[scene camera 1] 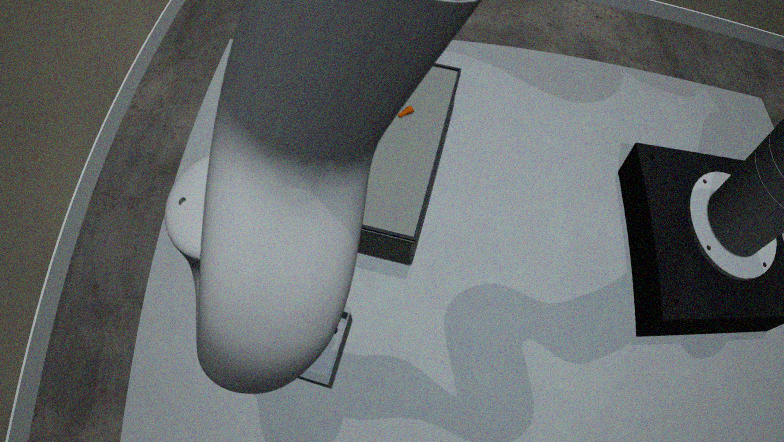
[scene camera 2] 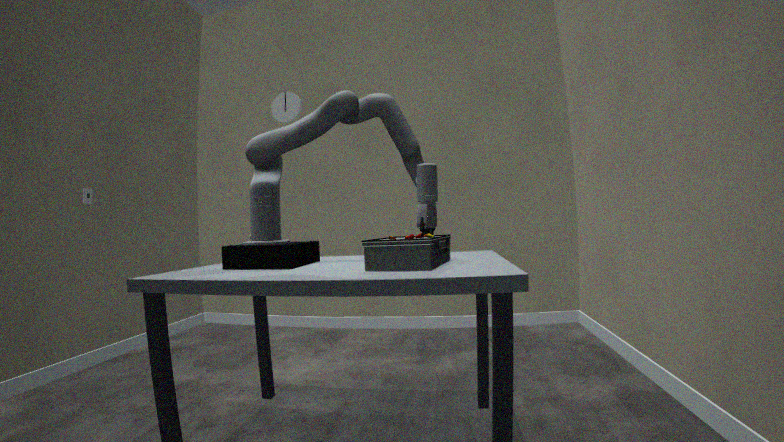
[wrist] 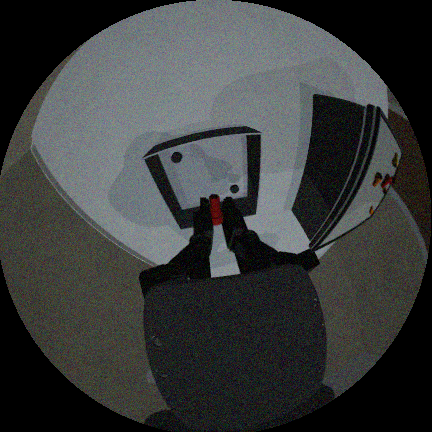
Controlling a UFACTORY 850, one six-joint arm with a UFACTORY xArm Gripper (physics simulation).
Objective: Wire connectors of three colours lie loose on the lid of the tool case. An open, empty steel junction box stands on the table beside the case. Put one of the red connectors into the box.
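My gripper (wrist: pixel 214 208) is shut on a red connector (wrist: pixel 215 211); its black fingers stand either side of it. The steel junction box (scene camera 1: pixel 340 351) (wrist: pixel 254 172) is open, with two dark round spots on its floor. In the wrist view the fingertips and held connector overlap the box's near wall; their exact height is unclear. In scene camera 2 the fingertips are hidden behind the tool case (scene camera 2: pixel 398 258) (scene camera 1: pixel 387 245) (wrist: pixel 332 145). The arm hides the gripper and most of the box in scene camera 1. A red connector (wrist: pixel 386 183) (scene camera 2: pixel 409 237) lies on the case lid.
Orange connectors (scene camera 1: pixel 406 112) (wrist: pixel 377 179) and a yellow connector (wrist: pixel 395 160) (scene camera 2: pixel 428 235) also lie on the lid. The case stands beside the box, right of the gripper in the wrist view. The black base block (scene camera 1: pixel 708 296) (scene camera 2: pixel 269 255) carries the arm.
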